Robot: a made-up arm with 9 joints. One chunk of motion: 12 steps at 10 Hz.
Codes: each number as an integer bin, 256 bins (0 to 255) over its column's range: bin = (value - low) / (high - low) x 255, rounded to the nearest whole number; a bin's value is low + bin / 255 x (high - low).
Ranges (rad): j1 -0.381..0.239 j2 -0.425..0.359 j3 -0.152..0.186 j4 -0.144..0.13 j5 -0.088..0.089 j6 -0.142..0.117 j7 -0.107..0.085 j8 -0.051..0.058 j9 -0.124..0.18
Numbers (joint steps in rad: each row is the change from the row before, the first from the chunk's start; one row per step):
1: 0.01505 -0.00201 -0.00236 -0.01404 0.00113 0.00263 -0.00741 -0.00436 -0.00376
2: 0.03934 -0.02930 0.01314 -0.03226 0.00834 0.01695 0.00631 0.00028 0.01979
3: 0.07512 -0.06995 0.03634 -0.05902 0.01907 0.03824 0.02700 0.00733 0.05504
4: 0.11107 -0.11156 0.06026 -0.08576 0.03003 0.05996 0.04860 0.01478 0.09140
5: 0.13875 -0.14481 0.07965 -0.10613 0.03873 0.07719 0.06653 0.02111 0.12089
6: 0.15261 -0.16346 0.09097 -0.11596 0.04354 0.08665 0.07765 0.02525 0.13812
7: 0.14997 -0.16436 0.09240 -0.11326 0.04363 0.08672 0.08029 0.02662 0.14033
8: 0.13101 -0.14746 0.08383 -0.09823 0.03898 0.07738 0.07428 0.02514 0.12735
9: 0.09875 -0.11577 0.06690 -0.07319 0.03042 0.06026 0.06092 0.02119 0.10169
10: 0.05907 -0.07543 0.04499 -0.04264 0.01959 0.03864 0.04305 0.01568 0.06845
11: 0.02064 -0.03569 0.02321 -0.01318 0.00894 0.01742 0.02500 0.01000 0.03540
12: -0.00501 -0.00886 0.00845 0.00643 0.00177 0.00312 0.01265 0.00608 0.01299
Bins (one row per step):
1: 163 138 113 121 128 142 132 109 101
2: 173 129 125 104 139 156 150 120 121
3: 188 115 142 79 154 177 178 136 150
4: 202 102 160 54 170 199 207 154 181
5: 214 91 175 35 183 216 230 169 205
6: 219 85 183 26 190 225 245 178 220
7: 218 85 184 29 190 225 249 182 222
8: 211 90 178 43 183 216 241 178 211
9: 197 101 165 66 171 199 223 169 189
10: 181 114 149 94 155 178 199 156 161
11: 165 127 132 122 140 157 175 143 134
12: 155 135 121 140 129 143 159 134 115

